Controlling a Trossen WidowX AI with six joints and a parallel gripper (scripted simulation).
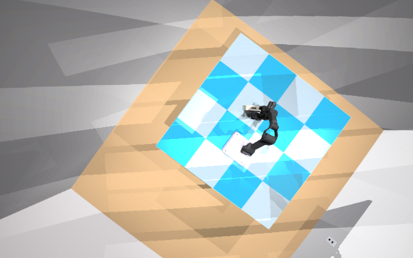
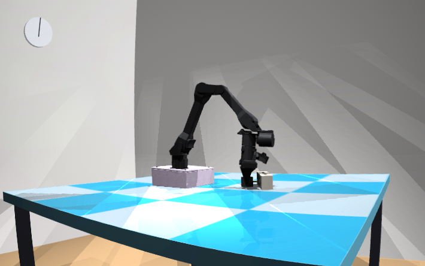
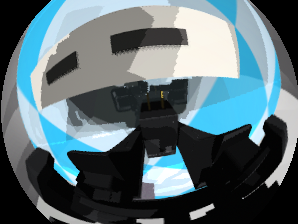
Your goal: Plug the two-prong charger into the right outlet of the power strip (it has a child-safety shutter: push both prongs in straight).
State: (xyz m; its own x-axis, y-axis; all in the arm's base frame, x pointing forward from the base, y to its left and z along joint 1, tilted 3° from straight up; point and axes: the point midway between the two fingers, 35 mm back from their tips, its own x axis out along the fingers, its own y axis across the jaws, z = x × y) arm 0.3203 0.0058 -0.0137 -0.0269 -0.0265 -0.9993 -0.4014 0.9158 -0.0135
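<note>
The dark charger lies 2 cm ahead of my gripper tip, 1 cm to the left of it and 1 cm above it.
</note>
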